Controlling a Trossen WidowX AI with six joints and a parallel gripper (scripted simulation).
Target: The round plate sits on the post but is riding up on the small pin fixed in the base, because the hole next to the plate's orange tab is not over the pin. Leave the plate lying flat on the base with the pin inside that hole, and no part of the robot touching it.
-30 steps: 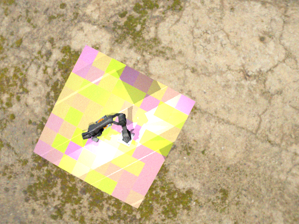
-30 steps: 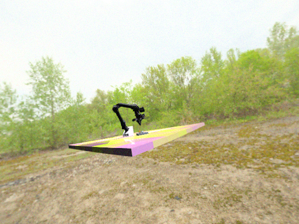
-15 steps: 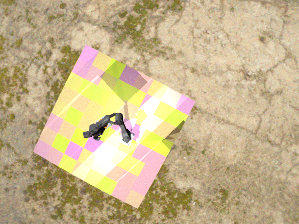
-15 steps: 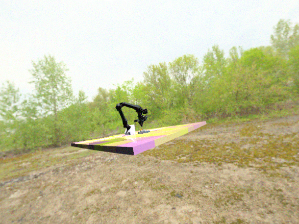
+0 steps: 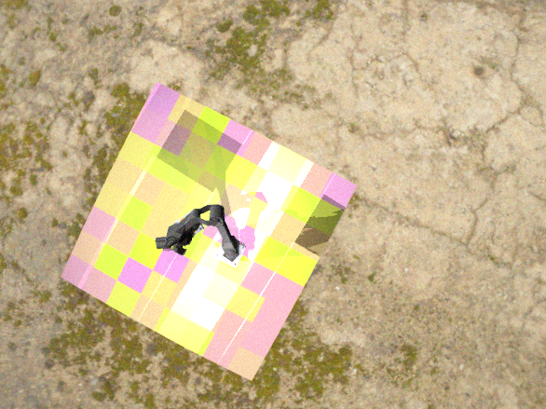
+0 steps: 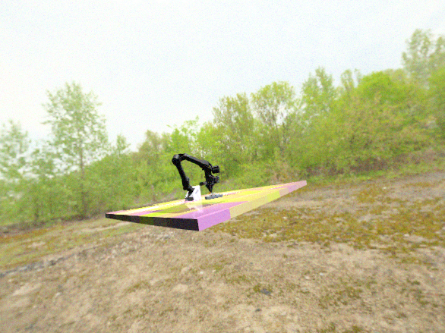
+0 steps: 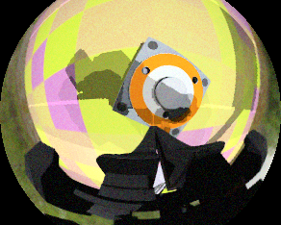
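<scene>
My gripper tip is 50 mm short of the grey base, 20 mm to the left of it and 20 mm above it.
</scene>
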